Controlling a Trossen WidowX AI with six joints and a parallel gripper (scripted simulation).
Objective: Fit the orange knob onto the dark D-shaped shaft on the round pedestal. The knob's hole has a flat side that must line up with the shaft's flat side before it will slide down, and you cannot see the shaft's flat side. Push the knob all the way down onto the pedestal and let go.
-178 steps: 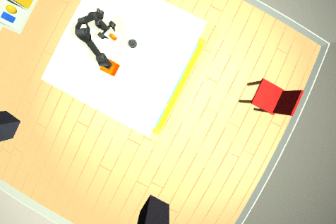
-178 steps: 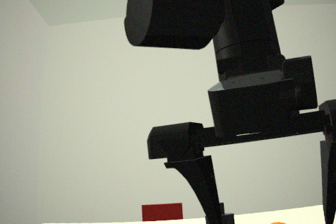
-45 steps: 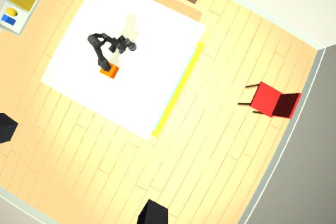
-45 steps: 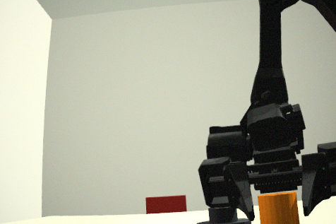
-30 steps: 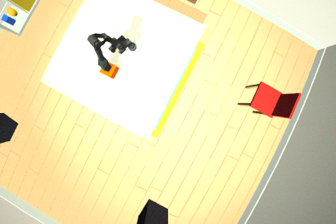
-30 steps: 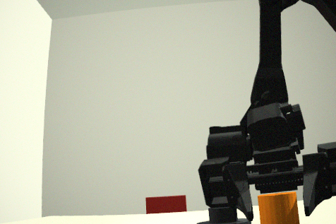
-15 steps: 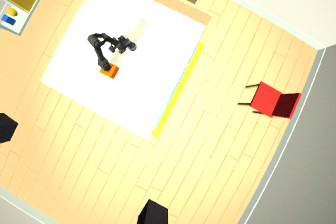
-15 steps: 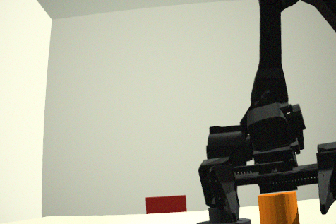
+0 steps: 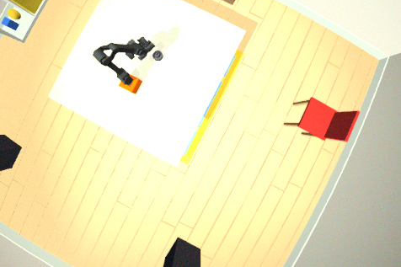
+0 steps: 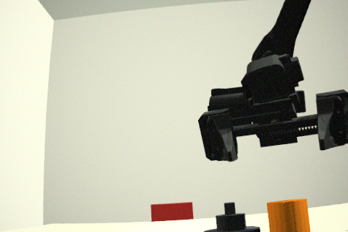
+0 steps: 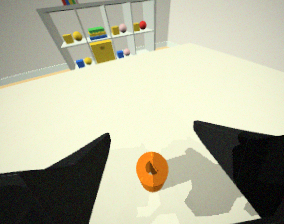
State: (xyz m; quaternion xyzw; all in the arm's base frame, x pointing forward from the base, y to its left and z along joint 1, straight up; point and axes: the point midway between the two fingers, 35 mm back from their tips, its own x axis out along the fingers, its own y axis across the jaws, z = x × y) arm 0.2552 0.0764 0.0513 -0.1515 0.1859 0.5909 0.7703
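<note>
Now: gripper tip 8 cm above the orange knob, 2 cm to the left of it and 1 cm past it. Round my gripper tip: dark shaft 17 cm to the right, 8 cm below, 4 cm ahead.
</note>
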